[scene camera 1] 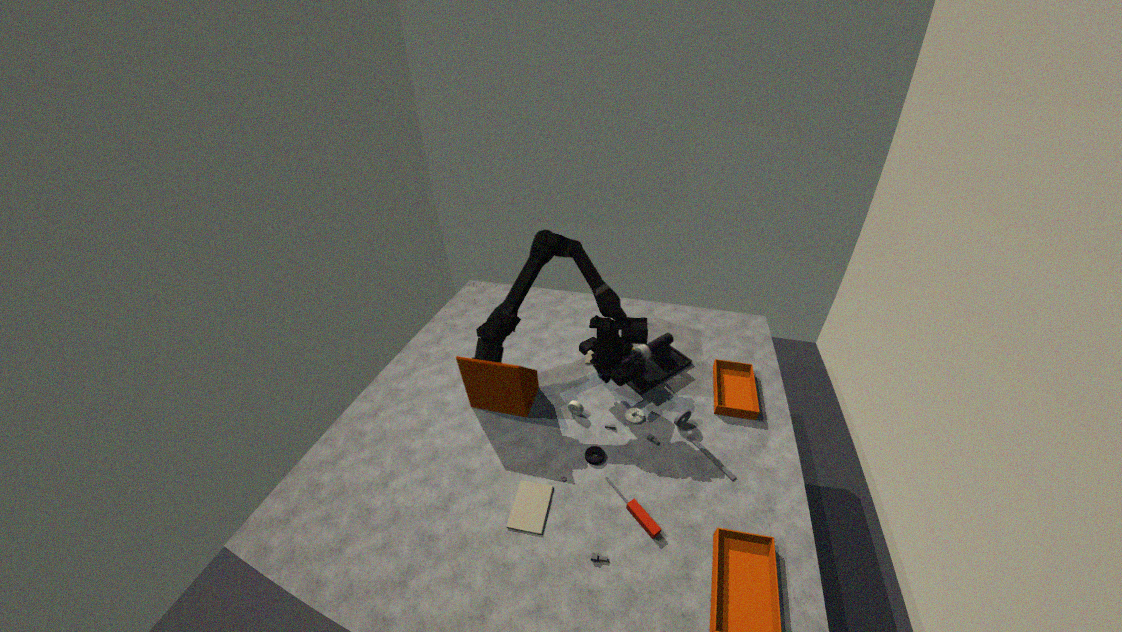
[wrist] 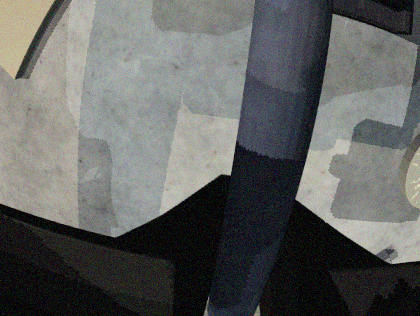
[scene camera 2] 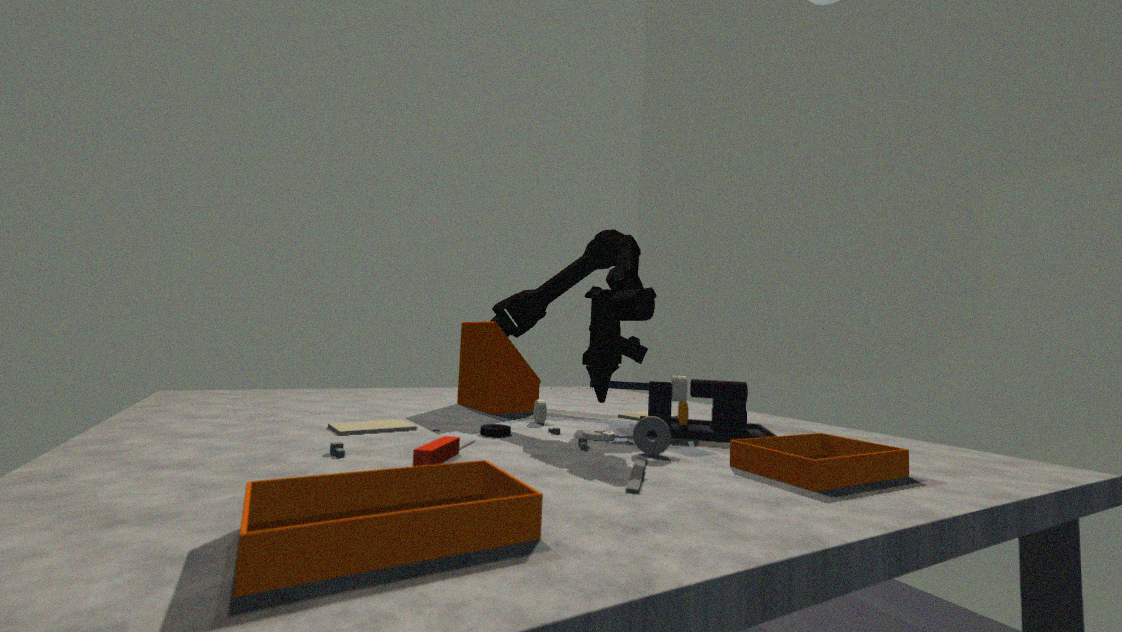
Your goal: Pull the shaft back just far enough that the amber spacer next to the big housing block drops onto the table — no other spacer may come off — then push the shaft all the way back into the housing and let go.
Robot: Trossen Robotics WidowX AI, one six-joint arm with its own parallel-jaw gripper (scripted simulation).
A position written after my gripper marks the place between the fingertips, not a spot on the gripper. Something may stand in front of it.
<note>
I see my gripper (scene camera 2: 601,402), a dark shaft (wrist: 287,57), a red-handled screwdriver (scene camera 2: 440,450), a beige plate (scene camera 1: 529,510) and a housing block (scene camera 2: 729,417).
My gripper also shows in scene camera 1 (scene camera 1: 605,381) and in the wrist view (wrist: 243,189). The housing block also shows in scene camera 1 (scene camera 1: 665,361). The wrist view misses the red-handled screwdriver: it is out of frame.
</note>
